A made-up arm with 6 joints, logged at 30 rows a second.
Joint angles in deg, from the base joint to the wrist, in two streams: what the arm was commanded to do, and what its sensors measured. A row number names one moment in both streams.
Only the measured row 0 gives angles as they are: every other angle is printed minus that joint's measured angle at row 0.
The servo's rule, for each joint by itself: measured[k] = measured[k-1] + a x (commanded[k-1-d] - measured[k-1]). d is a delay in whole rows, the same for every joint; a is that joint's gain. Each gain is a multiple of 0.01, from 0.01 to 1. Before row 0 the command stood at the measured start. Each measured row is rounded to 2 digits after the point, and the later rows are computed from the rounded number. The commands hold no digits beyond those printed.
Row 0, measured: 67.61 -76.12 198.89 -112.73 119.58 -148.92
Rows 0 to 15, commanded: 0.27 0.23 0.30 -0.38 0.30 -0.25; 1.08 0.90 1.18 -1.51 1.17 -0.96; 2.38 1.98 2.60 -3.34 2.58 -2.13; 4.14 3.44 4.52 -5.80 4.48 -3.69; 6.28 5.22 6.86 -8.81 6.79 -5.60; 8.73 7.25 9.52 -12.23 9.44 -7.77; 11.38 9.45 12.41 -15.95 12.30 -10.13; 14.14 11.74 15.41 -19.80 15.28 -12.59; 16.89 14.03 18.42 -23.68 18.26 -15.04; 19.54 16.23 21.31 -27.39 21.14 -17.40; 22.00 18.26 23.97 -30.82 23.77 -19.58; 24.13 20.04 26.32 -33.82 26.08 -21.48; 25.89 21.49 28.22 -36.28 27.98 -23.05; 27.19 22.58 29.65 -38.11 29.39 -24.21; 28.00 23.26 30.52 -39.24 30.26 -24.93; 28.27 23.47 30.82 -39.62 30.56 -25.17
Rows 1 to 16, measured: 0.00 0.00 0.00 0.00 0.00 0.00; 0.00 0.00 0.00 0.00 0.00 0.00; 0.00 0.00 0.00 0.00 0.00 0.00; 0.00 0.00 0.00 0.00 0.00 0.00; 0.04 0.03 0.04 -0.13 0.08 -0.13; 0.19 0.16 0.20 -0.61 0.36 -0.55; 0.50 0.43 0.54 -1.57 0.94 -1.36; 1.01 0.88 1.10 -3.05 1.86 -2.55; 1.75 1.53 1.91 -5.07 3.14 -4.11; 2.73 2.39 2.98 -7.58 4.78 -5.98; 3.94 3.45 4.30 -10.51 6.74 -8.10; 5.37 4.69 5.86 -13.76 8.96 -10.39; 6.98 6.09 7.62 -17.23 11.38 -12.76; 8.74 7.61 9.54 -20.79 13.92 -15.13; 10.60 9.21 11.56 -24.30 16.48 -17.40; 12.49 10.83 13.63 -27.63 18.98 -19.48
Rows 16 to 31, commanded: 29.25 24.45 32.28 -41.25 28.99 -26.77; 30.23 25.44 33.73 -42.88 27.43 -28.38; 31.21 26.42 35.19 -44.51 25.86 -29.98; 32.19 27.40 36.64 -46.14 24.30 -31.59; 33.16 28.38 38.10 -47.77 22.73 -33.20; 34.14 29.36 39.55 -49.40 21.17 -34.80; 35.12 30.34 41.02 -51.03 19.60 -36.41; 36.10 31.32 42.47 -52.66 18.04 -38.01; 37.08 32.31 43.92 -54.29 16.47 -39.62; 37.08 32.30 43.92 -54.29 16.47 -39.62; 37.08 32.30 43.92 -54.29 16.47 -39.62; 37.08 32.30 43.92 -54.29 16.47 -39.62; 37.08 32.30 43.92 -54.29 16.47 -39.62; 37.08 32.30 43.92 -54.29 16.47 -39.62; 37.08 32.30 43.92 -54.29 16.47 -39.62; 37.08 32.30 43.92 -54.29 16.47 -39.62
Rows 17 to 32, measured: 14.37 12.43 15.67 -30.66 21.32 -21.30; 16.16 13.95 17.63 -33.27 23.42 -22.78; 17.82 15.35 19.43 -35.36 25.20 -23.88; 19.28 16.57 21.02 -36.85 26.59 -24.54; 20.68 17.75 22.60 -38.39 27.21 -25.68; 22.02 18.90 24.16 -39.96 27.27 -27.06; 23.31 20.03 25.70 -41.55 26.90 -28.55; 24.55 21.14 27.23 -43.16 26.22 -30.10; 25.76 22.23 28.75 -44.77 25.31 -31.68; 26.93 23.30 30.26 -46.39 24.23 -33.27; 28.08 24.36 31.77 -48.01 23.03 -34.87; 29.20 25.40 33.27 -49.64 21.73 -36.47; 30.30 26.44 34.76 -51.27 20.36 -38.08; 31.25 27.32 36.04 -52.33 19.35 -38.87; 32.07 28.07 37.14 -53.02 18.60 -39.25; 32.77 28.70 38.09 -53.46 18.05 -39.44
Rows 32 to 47, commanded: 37.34 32.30 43.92 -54.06 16.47 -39.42; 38.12 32.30 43.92 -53.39 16.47 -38.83; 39.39 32.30 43.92 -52.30 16.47 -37.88; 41.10 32.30 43.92 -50.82 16.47 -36.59; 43.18 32.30 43.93 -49.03 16.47 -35.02; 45.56 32.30 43.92 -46.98 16.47 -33.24; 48.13 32.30 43.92 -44.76 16.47 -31.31; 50.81 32.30 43.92 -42.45 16.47 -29.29; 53.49 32.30 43.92 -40.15 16.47 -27.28; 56.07 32.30 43.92 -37.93 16.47 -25.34; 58.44 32.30 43.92 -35.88 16.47 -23.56; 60.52 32.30 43.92 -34.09 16.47 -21.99; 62.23 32.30 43.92 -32.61 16.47 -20.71; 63.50 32.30 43.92 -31.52 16.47 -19.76; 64.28 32.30 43.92 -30.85 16.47 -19.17; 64.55 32.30 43.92 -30.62 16.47 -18.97
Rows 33 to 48, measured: 33.37 29.24 38.91 -53.75 17.64 -39.53; 33.89 29.70 39.61 -53.94 17.34 -39.58; 34.34 30.09 40.21 -54.06 17.11 -39.60; 34.72 30.42 40.73 -54.14 16.94 -39.61; 35.09 30.70 41.18 -54.11 16.82 -39.51; 35.51 30.94 41.56 -53.86 16.73 -39.16; 36.05 31.14 41.89 -53.31 16.66 -38.51; 36.76 31.31 42.17 -52.44 16.61 -37.53; 37.66 31.46 42.42 -51.25 16.57 -36.25; 38.77 31.59 42.63 -49.76 16.54 -34.71; 40.08 31.70 42.81 -48.01 16.52 -32.98; 41.58 31.79 42.97 -46.06 16.51 -31.10; 43.25 31.87 43.10 -43.99 16.50 -29.15; 45.04 31.93 43.21 -41.87 16.49 -27.21; 46.92 31.99 43.31 -39.77 16.48 -25.35; 48.82 32.04 43.40 -37.78 16.48 -23.64
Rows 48 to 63, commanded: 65.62 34.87 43.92 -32.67 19.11 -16.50; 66.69 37.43 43.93 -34.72 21.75 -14.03; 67.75 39.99 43.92 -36.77 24.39 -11.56; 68.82 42.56 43.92 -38.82 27.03 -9.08; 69.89 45.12 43.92 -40.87 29.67 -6.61; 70.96 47.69 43.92 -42.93 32.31 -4.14; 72.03 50.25 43.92 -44.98 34.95 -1.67; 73.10 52.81 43.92 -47.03 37.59 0.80; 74.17 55.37 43.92 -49.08 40.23 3.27; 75.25 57.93 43.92 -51.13 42.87 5.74; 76.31 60.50 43.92 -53.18 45.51 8.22; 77.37 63.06 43.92 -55.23 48.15 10.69; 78.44 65.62 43.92 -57.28 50.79 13.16; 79.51 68.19 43.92 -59.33 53.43 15.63; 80.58 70.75 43.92 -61.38 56.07 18.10; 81.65 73.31 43.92 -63.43 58.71 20.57
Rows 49 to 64, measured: 50.70 32.08 43.47 -35.97 16.48 -22.15; 52.49 32.11 43.53 -34.41 16.48 -20.93; 54.14 32.14 43.58 -33.16 16.48 -20.03; 55.60 32.16 43.63 -32.27 16.48 -19.49; 57.00 32.57 43.67 -32.41 17.16 -17.97; 58.36 33.30 43.71 -33.22 18.35 -15.96; 59.67 34.30 43.74 -34.46 19.92 -13.72; 60.95 35.54 43.77 -35.99 21.77 -11.35; 62.20 36.98 43.79 -37.70 23.82 -8.93; 63.43 38.59 43.81 -39.53 26.03 -6.49; 64.63 40.34 43.83 -41.44 28.35 -4.03; 65.82 42.21 43.84 -43.40 30.75 -1.57; 66.99 44.18 43.85 -45.39 33.21 0.90; 68.15 46.24 43.86 -47.40 35.72 3.37; 69.29 48.38 43.87 -49.42 38.27 5.84; 70.42 50.58 43.88 -51.45 40.84 8.31
